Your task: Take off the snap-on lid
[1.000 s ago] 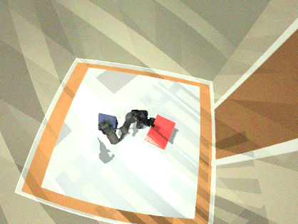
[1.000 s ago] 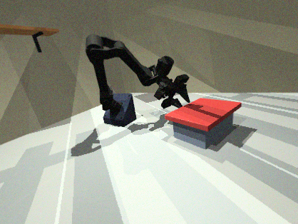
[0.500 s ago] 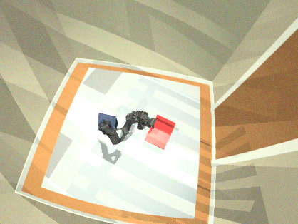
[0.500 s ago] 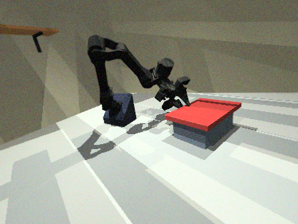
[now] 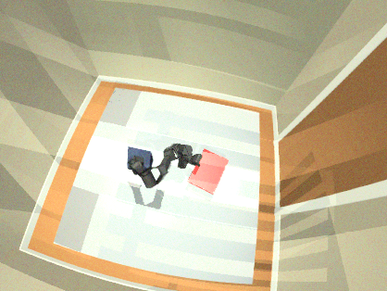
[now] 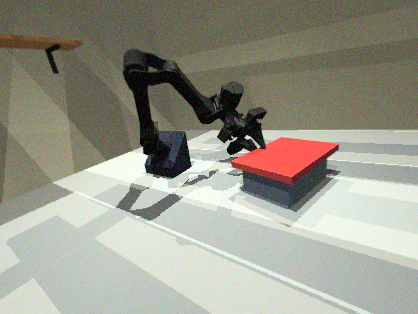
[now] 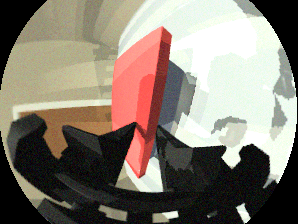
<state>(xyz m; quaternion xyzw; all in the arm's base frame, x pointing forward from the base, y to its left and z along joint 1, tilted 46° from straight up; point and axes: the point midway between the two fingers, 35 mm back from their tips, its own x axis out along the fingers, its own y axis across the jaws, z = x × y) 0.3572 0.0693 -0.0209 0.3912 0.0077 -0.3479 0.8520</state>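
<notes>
Now: gripper tip 70 mm short of the red lid, 20 mm to the left of it and 10 mm below it. Also, from my gripper tip: storage box: 70 mm ahead, 20 mm to the right, 40 mm below.
</notes>
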